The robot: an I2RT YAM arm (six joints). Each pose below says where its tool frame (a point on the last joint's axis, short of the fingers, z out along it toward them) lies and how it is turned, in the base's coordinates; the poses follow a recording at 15 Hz.
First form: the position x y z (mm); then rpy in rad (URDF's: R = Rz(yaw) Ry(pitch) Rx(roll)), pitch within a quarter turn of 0, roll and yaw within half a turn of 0.
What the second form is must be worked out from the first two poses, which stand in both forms.
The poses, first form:
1: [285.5, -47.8, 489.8, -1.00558, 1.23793, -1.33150]
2: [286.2, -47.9, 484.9, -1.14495, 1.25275, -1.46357]
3: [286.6, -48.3, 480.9, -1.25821, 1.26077, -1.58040]
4: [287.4, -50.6, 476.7, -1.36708, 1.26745, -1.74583]
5: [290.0, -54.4, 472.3, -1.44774, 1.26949, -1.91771]
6: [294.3, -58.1, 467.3, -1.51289, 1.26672, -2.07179]
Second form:
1: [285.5, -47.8, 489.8, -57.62, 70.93, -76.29]
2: [286.2, -47.9, 484.9, -65.60, 71.78, -83.86]
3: [286.6, -48.3, 480.9, -72.09, 72.24, -90.55]
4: [287.4, -50.6, 476.7, -78.33, 72.62, -100.03]
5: [290.0, -54.4, 472.3, -82.95, 72.74, -109.88]
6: [294.3, -58.1, 467.3, -86.68, 72.58, -118.70]
